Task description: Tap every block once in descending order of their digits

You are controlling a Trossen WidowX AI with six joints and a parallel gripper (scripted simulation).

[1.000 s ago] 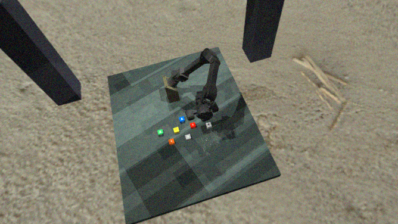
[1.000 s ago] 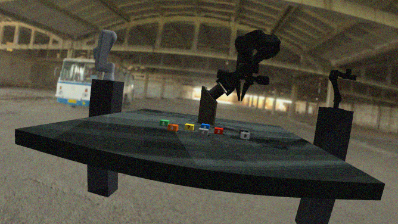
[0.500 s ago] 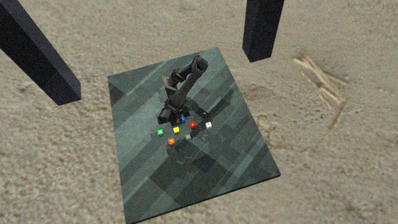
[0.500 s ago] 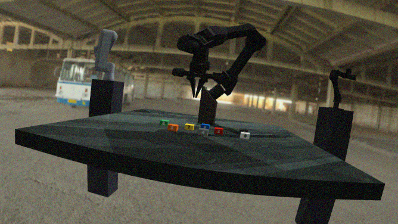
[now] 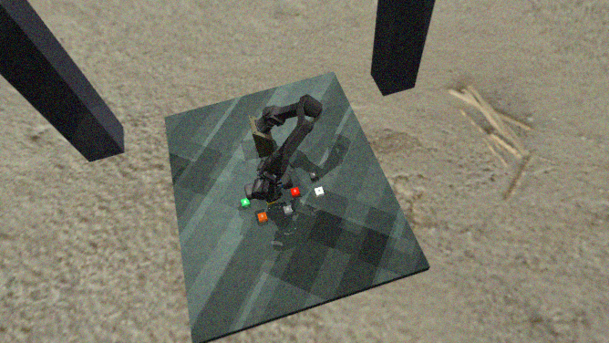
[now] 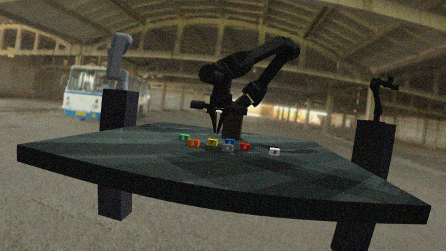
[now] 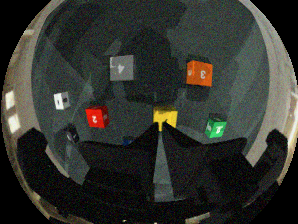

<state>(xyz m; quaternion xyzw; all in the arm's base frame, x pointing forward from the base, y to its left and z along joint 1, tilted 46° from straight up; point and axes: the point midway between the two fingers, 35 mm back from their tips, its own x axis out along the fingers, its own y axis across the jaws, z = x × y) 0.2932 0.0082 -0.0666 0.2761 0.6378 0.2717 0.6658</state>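
Now: gripper tip 30 mm above the yellow block, 10 mm to the left of it and 10 mm past it. From my gripper tip the other things lie so: grey block 70 mm ahead, 50 mm to the left, 30 mm below; then orange block 60 mm to the right, 60 mm ahead, 30 mm below; then blue block 70 mm behind, 40 mm to the left, 30 mm below.
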